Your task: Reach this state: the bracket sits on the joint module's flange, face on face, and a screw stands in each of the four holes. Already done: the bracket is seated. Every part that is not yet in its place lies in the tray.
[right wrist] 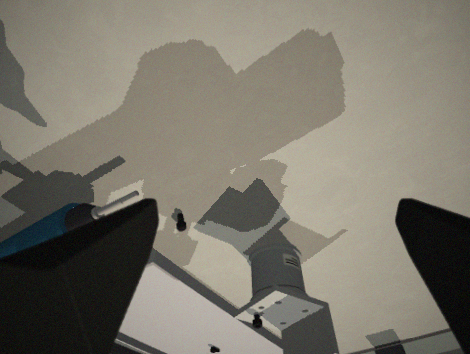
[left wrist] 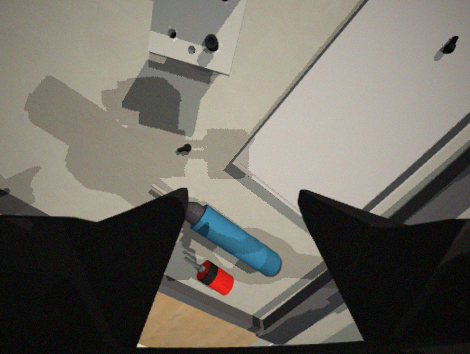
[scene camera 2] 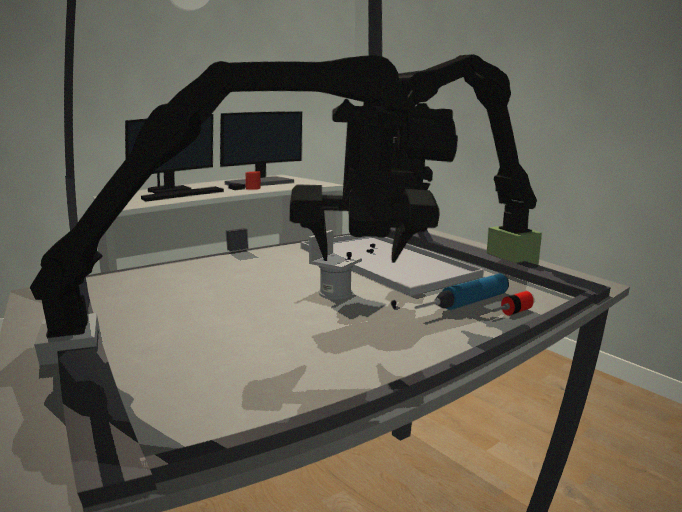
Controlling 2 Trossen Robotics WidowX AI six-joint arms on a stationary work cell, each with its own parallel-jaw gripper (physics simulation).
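Pixels of known places: left gripper, fingertip midpoint: (left wrist: 244, 195); right gripper, fingertip midpoint: (right wrist: 276, 210) (scene camera 2: 359, 260); left arm's base, link origin: (scene camera 2: 515, 229); right arm's base, link origin: (scene camera 2: 67, 327).
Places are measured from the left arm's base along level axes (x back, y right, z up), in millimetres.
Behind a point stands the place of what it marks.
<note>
The bracket (scene camera 2: 321, 246) (left wrist: 195, 20) @[x -480, y 20, z -18 mm] (right wrist: 310, 335) @[x -503, y 46, z 1 mm] sits on the joint module (scene camera 2: 336, 283) @[x -493, y -1, z -55 mm] (right wrist: 275, 270) @[x -490, y -3, z -52 mm]. One screw (scene camera 2: 349, 255) @[x -460, y 12, z -11 mm] (left wrist: 211, 42) @[x -458, y 16, z -10 mm] (right wrist: 257, 320) @[x -460, y 12, z -11 mm] stands in a bracket hole, its head raised. Two screws (scene camera 2: 372, 245) @[x -246, y 269, z -74 mm] (scene camera 2: 370, 251) @[x -279, y 225, z -75 mm] lie in the tray (scene camera 2: 418, 264) @[x -231, y 95, z -80 mm] (left wrist: 350, 100) @[x -312, y 107, z -80 mm] (right wrist: 165, 300) @[x -307, y 42, z -80 mm]. A loose screw (scene camera 2: 393, 304) @[x -428, y -89, z -78 mm] (left wrist: 185, 148) @[x -424, y -84, z -74 mm] (right wrist: 180, 222) @[x -426, y -89, z -77 mm] is on the table near the joint module. My left gripper (left wrist: 244, 195) @[x -372, y -42, z 52 mm] is open and empty, pointing down; the right arm hides it in the scene view. My right gripper (scene camera 2: 359, 260) @[x -558, y -187, z 44 mm] (right wrist: 276, 210) @[x -558, y -187, z 44 mm] is open and empty, above the bracket area.
A blue screwdriver (scene camera 2: 476, 290) @[x -294, y -161, z -54 mm] (left wrist: 240, 240) @[x -282, y -128, z -49 mm] lies beside the tray, with its shaft toward the loose screw. A red-and-black tool (scene camera 2: 517, 303) @[x -265, y -242, z -59 mm] (left wrist: 215, 278) @[x -254, y -216, z -55 mm] lies next to it, near the table edge. The right arm's hand stands close in front of the left arm in the scene view.
</note>
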